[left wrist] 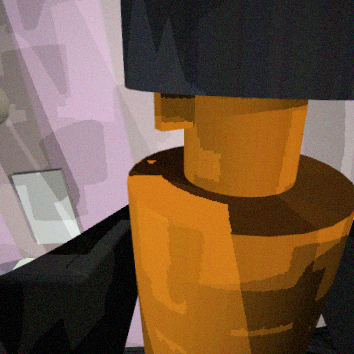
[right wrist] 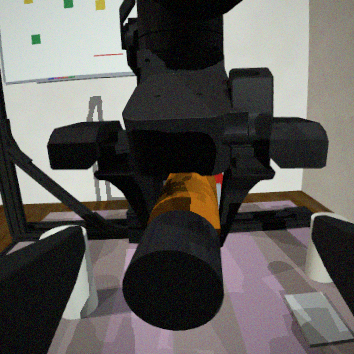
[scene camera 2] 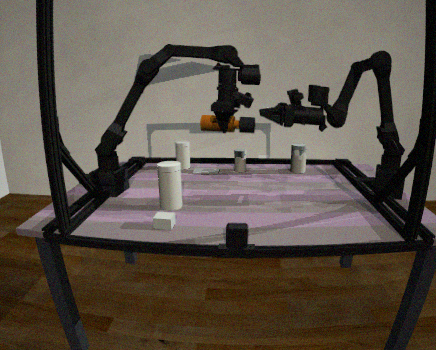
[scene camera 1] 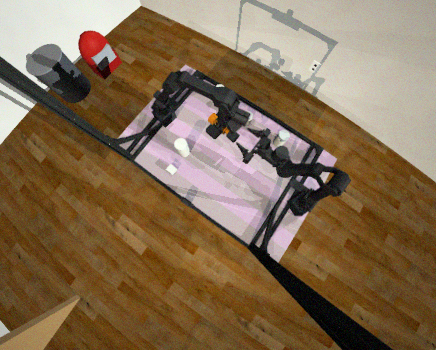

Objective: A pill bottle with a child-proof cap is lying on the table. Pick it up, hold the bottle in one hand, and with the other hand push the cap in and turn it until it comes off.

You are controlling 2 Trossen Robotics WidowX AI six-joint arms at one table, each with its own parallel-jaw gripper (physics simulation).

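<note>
The orange pill bottle [scene camera 1: 213, 119] [scene camera 2: 206, 123] [left wrist: 175, 280] [right wrist: 206, 200] is held sideways, well above the table. Its black cap [scene camera 2: 247, 124] [left wrist: 240, 50] [right wrist: 172, 290] is on the neck and points right in scene camera 2. My left gripper [scene camera 2: 224, 127] points down and is shut on the bottle's body. My right gripper [scene camera 1: 243, 138] [scene camera 2: 262, 113] is open and level, facing the cap's end from the right. A small gap shows between its fingertips and the cap in scene camera 2. In the right wrist view the cap appears between the two fingers, touching neither.
Several pale cylinders [scene camera 1: 181, 147] [scene camera 2: 171, 187] [scene camera 2: 183, 156] stand on the table, including grey-topped ones [scene camera 2: 240, 162] [scene camera 2: 298, 161] at the back. A white block [scene camera 1: 171, 169] [scene camera 2: 164, 221] is front left. A flat grey plate [left wrist: 47, 207] [right wrist: 319, 317] lies at the back.
</note>
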